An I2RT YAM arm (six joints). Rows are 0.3 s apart.
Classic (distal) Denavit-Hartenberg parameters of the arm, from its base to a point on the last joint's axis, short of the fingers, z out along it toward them. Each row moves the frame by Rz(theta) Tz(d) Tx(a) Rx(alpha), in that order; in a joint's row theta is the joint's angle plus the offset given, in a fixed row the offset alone. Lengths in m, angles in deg.
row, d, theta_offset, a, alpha
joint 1, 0.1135, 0, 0.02, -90
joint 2, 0, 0, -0.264, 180
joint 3, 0, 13.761, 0.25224, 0
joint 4, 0, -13.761, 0.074, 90
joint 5, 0, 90, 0, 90
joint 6, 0.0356, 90, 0, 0
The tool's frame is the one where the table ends.
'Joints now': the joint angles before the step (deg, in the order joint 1, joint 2, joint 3, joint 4, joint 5, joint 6). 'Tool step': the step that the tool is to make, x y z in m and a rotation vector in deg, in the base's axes. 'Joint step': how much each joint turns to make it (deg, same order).
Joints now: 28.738, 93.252, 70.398, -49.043, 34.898, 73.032
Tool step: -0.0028, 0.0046, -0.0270, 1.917, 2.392, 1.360
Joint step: 0.703, 1.476, -4.301, 4.471, -2.905, 0.268
